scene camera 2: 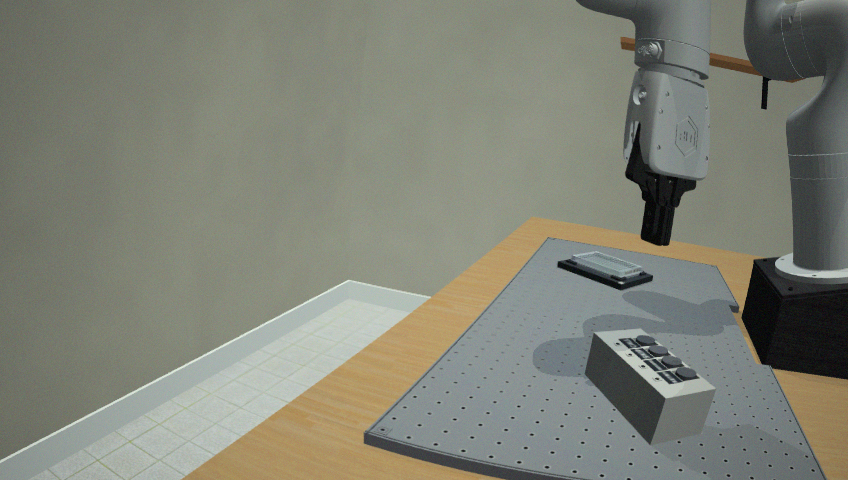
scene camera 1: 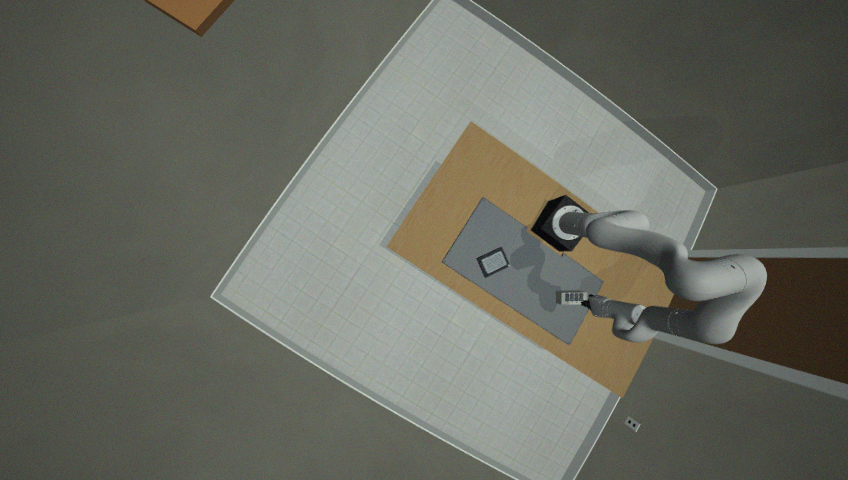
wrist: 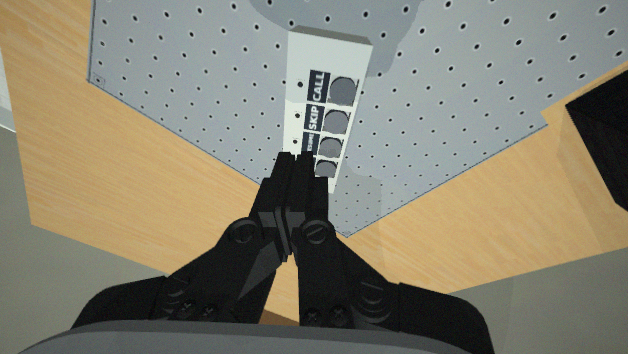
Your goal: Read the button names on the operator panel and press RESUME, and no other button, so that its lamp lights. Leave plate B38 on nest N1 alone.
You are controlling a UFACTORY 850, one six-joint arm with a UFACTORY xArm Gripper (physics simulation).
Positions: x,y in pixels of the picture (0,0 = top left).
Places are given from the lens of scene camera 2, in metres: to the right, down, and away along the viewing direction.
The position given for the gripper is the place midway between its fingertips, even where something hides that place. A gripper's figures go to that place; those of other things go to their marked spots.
gripper (scene camera 2: 654,242): 0.23, 0.00, 0.52
plate B38 (scene camera 2: 595,261): 0.32, 0.04, 1.01
operator panel (scene camera 2: 661,407): 0.21, 0.15, 0.44
nest N1 (scene camera 2: 601,278): 0.32, 0.07, 0.96
The marked spots on the operator panel and the nest N1 are 0.54 m apart.
